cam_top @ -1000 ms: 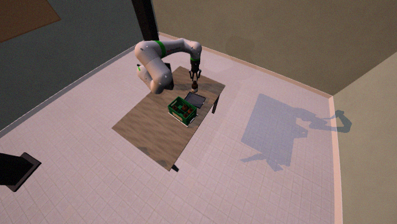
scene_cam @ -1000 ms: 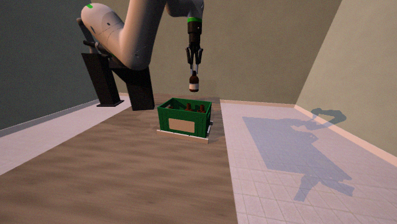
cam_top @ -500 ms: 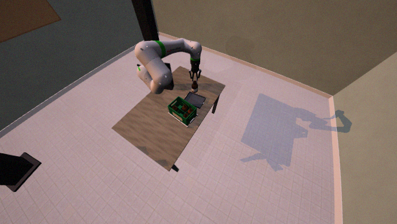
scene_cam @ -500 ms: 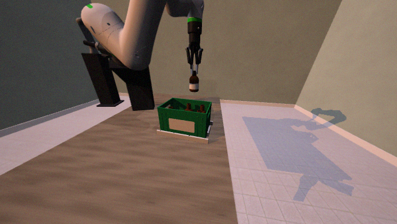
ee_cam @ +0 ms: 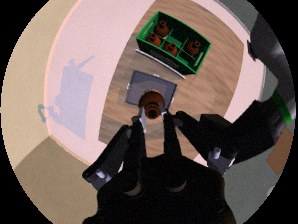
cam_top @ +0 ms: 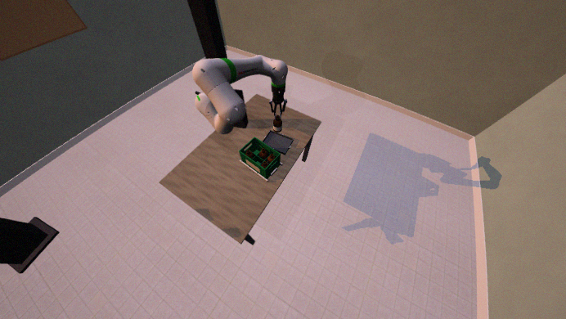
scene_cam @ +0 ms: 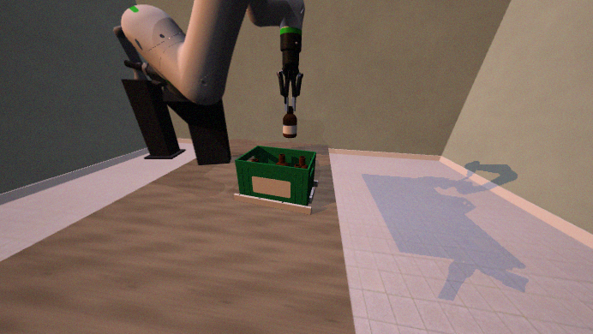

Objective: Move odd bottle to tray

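My gripper is now 9 cm above the brown bottle. Also, from my hand: dark tray: 33 cm below; green crate: 27 cm to the right, 26 cm below, 5 cm behind.
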